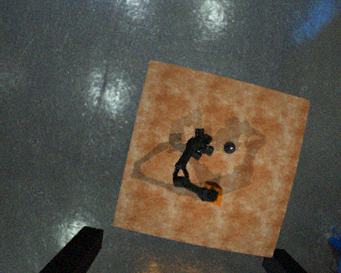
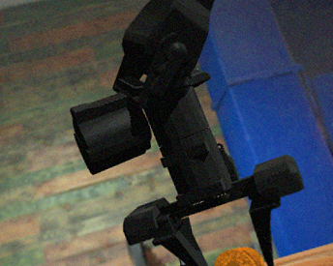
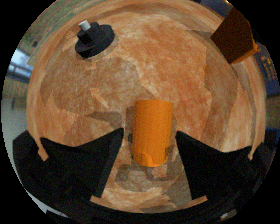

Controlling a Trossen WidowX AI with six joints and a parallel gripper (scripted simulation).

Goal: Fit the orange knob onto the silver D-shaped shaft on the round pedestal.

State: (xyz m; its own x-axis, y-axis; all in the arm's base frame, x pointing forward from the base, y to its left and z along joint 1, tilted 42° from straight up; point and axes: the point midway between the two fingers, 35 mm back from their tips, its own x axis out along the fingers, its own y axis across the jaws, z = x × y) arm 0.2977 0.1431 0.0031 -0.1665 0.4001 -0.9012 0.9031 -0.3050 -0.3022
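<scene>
Now: the dark round pedestal 20 cm to the right of my gripper tip, 4 cm ahead of it and 2 cm above it. Round my gripper tip: orange knob 1 cm to the left, 1 cm above.
</scene>
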